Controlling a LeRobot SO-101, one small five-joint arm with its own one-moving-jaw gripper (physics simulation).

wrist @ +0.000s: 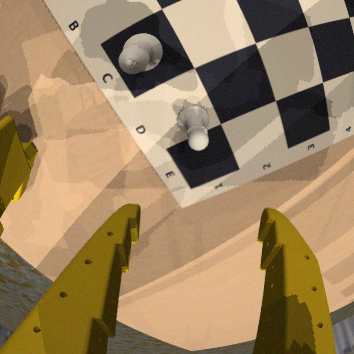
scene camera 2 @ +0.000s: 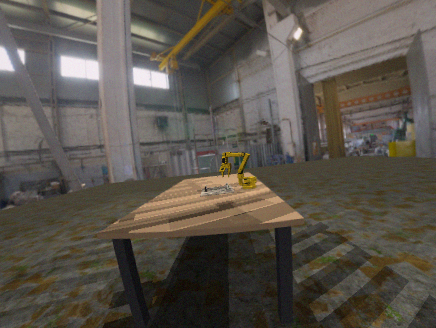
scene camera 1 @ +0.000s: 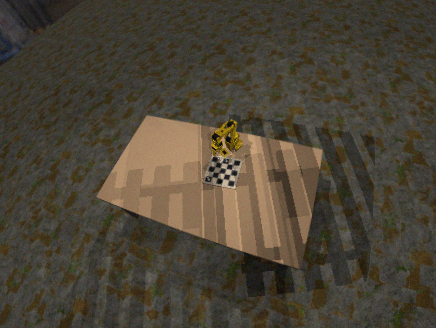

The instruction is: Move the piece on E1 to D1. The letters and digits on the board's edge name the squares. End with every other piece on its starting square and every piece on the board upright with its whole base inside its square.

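A pale pawn stands upright in the wrist view with its base on cream square D1, apart from the D1–E1 line. Its round head is drawn over dark square E1, and no base stands on E1. A pale pointed piece stands upright on C1 with its base inside that dark square. My gripper is open, with a wide gap between the jaws and nothing between them. It hangs above the table, off the E1 corner of the board.
A dark piece stands at a far corner of the board. The board lies on a wooden table with striped shadows. The arm's base stands beside the board. Other small pieces are too blurred to tell in the scene views.
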